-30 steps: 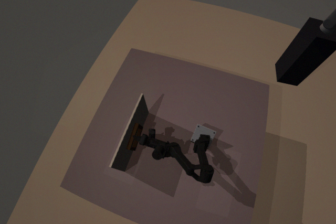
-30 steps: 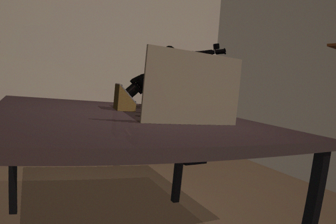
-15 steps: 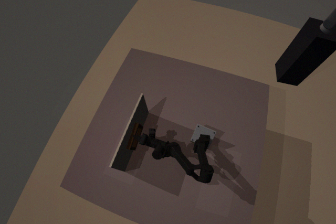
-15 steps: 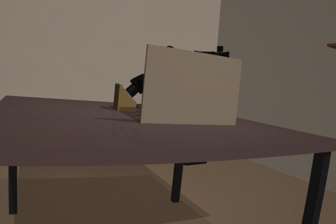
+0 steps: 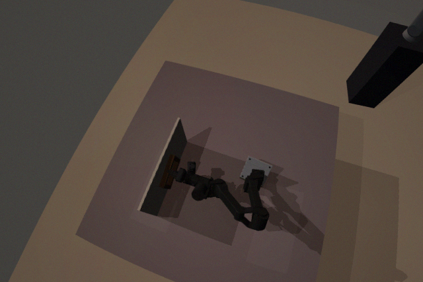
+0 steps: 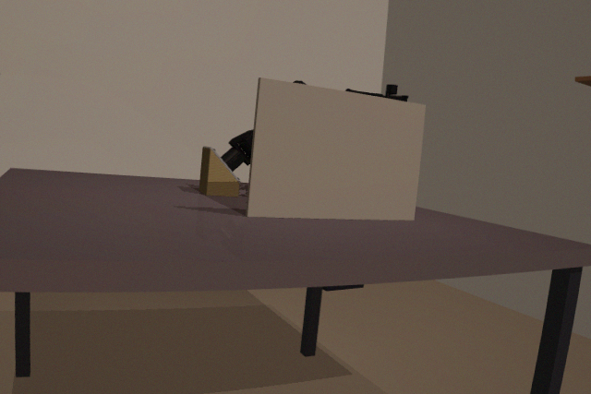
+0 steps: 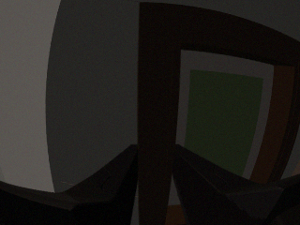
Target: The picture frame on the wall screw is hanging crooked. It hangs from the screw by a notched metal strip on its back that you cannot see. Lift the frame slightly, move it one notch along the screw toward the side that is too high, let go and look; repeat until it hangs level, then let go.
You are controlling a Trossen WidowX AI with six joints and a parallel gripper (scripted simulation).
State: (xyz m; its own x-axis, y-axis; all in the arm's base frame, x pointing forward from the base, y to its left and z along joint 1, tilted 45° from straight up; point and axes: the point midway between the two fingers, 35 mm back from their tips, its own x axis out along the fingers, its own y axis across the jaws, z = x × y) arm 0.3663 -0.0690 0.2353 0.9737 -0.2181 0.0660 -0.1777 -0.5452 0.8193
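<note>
My gripper tip is 10 mm short of the picture frame, 10 mm to the left of it and 50 mm above it. The rest, counted from my gripper tip: wall panel 20 mm ahead, 20 mm to the right, 70 mm below.
</note>
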